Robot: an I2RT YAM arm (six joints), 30 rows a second.
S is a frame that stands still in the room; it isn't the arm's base.
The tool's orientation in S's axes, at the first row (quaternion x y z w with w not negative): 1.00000, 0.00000, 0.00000, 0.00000
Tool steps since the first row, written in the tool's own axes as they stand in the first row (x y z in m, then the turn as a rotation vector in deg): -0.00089, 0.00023, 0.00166, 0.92, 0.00, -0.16; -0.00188, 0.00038, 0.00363, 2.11, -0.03, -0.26; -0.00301, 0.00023, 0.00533, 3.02, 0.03, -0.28; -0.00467, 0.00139, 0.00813, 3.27, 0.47, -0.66; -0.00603, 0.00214, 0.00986, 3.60, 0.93, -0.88; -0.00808, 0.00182, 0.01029, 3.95, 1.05, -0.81; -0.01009, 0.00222, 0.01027, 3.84, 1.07, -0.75; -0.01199, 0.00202, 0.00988, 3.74, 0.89, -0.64
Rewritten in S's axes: -0.00089, -0.00023, -0.00166, 0.92, 0.00, 0.16; -0.00188, -0.00038, -0.00363, 2.11, 0.03, 0.26; -0.00301, -0.00023, -0.00533, 3.02, -0.03, 0.28; -0.00467, -0.00139, -0.00813, 3.27, -0.47, 0.66; -0.00603, -0.00214, -0.00986, 3.60, -0.93, 0.88; -0.00808, -0.00182, -0.01029, 3.95, -1.05, 0.81; -0.01009, -0.00222, -0.01027, 3.84, -1.07, 0.75; -0.01199, -0.00202, -0.00988, 3.74, -0.89, 0.64
